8 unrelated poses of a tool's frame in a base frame.
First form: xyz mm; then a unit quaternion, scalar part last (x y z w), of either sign.
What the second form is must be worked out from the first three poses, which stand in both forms.
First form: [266, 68, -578, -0.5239, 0.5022, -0.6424, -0.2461]
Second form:
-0.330, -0.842, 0.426, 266
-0.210, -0.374, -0.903, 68
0.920, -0.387, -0.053, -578
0, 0, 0, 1

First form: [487, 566, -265, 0.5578, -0.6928, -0.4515, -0.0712]
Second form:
-0.368, -0.837, -0.405, 487
-0.709, -0.030, 0.705, 566
-0.602, 0.546, -0.582, -265
0, 0, 0, 1

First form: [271, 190, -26, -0.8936, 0.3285, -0.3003, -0.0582]
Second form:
0.604, -0.622, 0.498, 271
-0.552, -0.777, -0.301, 190
0.575, -0.093, -0.813, -26
0, 0, 0, 1

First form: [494, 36, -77, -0.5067, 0.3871, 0.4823, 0.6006]
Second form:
0.235, -0.972, -0.024, 494
0.187, 0.021, 0.982, 36
-0.954, -0.235, 0.187, -77
0, 0, 0, 1

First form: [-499, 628, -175, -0.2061, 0.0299, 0.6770, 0.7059]
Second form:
0.082, -0.968, -0.237, -499
0.943, -0.002, 0.331, 628
-0.321, -0.250, 0.913, -175
0, 0, 0, 1

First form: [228, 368, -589, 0.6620, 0.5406, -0.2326, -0.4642]
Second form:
0.307, 0.500, -0.810, 228
0.932, 0.015, 0.363, 368
0.194, -0.866, -0.461, -589
0, 0, 0, 1

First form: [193, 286, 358, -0.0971, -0.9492, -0.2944, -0.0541]
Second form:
-0.975, 0.152, 0.160, 193
0.216, 0.808, 0.548, 286
-0.046, 0.569, -0.821, 358
0, 0, 0, 1

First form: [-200, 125, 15, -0.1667, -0.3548, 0.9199, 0.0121]
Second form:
-0.944, 0.096, -0.315, -200
0.141, -0.748, -0.649, 125
-0.298, -0.657, 0.693, 15
0, 0, 0, 1

